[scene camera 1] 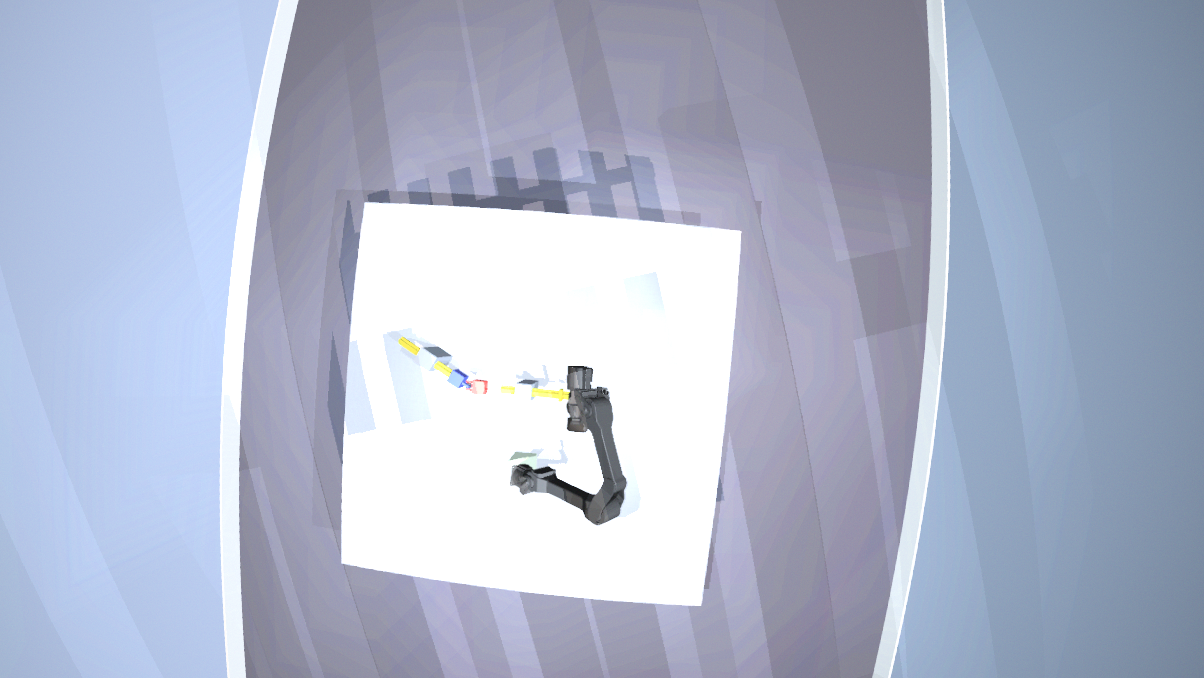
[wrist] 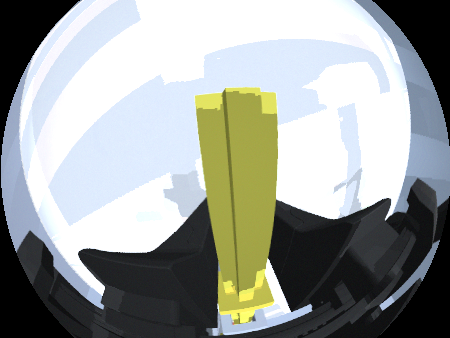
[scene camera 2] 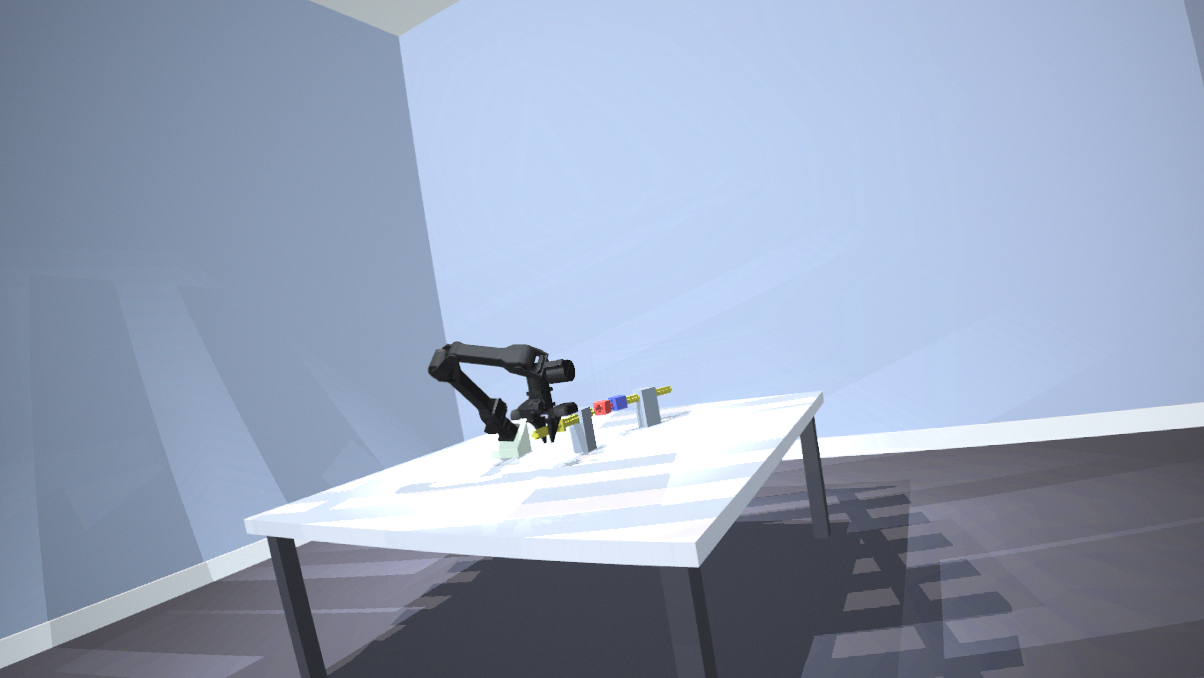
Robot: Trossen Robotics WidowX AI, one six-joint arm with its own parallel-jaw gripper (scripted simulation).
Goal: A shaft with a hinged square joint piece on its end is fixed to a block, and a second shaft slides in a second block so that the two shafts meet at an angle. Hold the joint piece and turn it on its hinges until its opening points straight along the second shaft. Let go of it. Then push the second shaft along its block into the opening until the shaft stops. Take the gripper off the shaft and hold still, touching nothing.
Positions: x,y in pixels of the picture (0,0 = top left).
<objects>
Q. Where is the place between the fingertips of my gripper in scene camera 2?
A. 549,443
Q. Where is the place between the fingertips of my gripper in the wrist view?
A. At 231,198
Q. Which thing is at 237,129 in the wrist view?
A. A shaft.
</objects>
